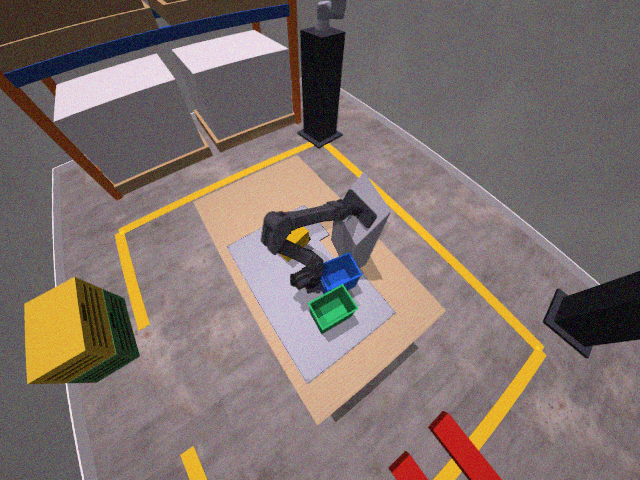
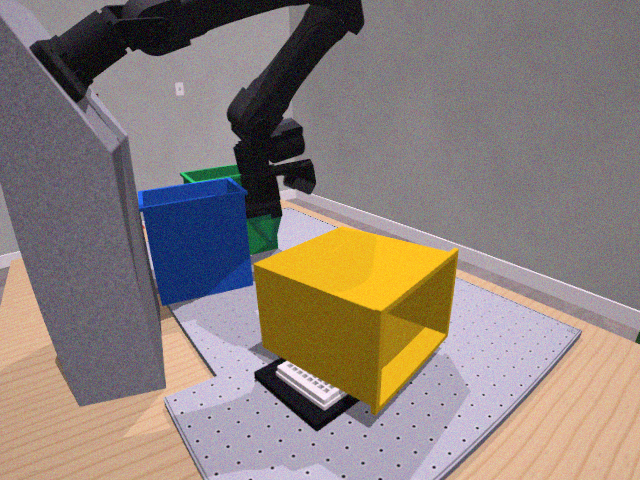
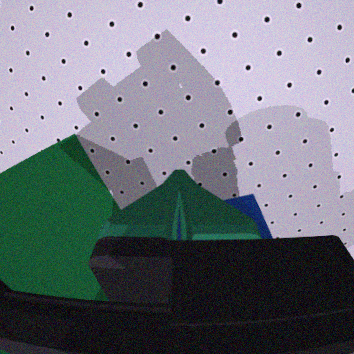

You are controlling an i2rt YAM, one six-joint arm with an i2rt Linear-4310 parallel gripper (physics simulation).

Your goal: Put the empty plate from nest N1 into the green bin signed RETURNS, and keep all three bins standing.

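Note:
A white plate sits in a black nest, partly hidden by the yellow bin. No nest label shows. The yellow bin lies on its side over part of the nest, its opening facing sideways; whether it touches the plate is unclear. The green bin stands upright; its sign does not show. The blue bin stands beside it. My gripper points down, shut and empty, beside the blue and green bins. Contact with them is unclear.
The arm is mounted on a tall grey stand beside the blue bin. A perforated grey board lies on the wooden table beneath the bins and nest. A grey wall rises behind the table.

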